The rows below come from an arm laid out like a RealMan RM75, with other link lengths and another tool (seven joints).
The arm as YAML. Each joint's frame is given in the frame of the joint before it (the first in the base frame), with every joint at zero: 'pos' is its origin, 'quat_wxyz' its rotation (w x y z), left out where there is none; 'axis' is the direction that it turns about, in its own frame. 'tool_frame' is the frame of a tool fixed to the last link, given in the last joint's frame.
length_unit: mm
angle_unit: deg
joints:
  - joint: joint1
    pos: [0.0, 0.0, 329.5]
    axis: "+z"
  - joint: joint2
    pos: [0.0, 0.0, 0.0]
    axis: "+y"
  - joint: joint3
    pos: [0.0, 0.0, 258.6]
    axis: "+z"
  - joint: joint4
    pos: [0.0, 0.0, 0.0]
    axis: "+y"
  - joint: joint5
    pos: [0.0, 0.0, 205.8]
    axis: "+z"
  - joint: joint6
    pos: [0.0, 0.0, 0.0]
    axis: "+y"
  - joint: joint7
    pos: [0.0, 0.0, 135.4]
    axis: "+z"
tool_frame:
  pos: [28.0, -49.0, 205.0]
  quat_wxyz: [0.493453, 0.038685, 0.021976, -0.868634]
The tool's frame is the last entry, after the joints.
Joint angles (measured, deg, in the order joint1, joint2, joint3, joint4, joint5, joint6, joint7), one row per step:
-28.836 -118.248 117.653 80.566 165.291 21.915 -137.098
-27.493 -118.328 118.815 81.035 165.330 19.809 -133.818
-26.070 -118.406 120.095 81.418 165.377 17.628 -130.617
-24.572 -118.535 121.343 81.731 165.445 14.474 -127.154
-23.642 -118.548 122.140 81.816 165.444 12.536 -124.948
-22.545 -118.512 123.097 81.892 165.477 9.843 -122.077
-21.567 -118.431 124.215 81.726 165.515 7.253 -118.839
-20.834 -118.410 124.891 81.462 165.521 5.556 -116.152
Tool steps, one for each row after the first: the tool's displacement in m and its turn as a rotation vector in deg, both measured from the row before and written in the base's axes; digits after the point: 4 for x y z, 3 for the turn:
0.0070 -0.0096 -0.0027 0.446 1.134 -3.132
0.0060 -0.0103 -0.0033 0.442 1.076 -3.012
0.0101 -0.0107 -0.0002 0.966 0.540 -3.621
0.0048 -0.0066 -0.0003 0.650 0.466 -2.144
0.0072 -0.0082 0.0011 1.083 0.524 -2.922
0.0055 -0.0092 -0.0011 1.086 1.079 -3.065
0.0017 -0.0058 -0.0013 0.940 1.130 -2.095

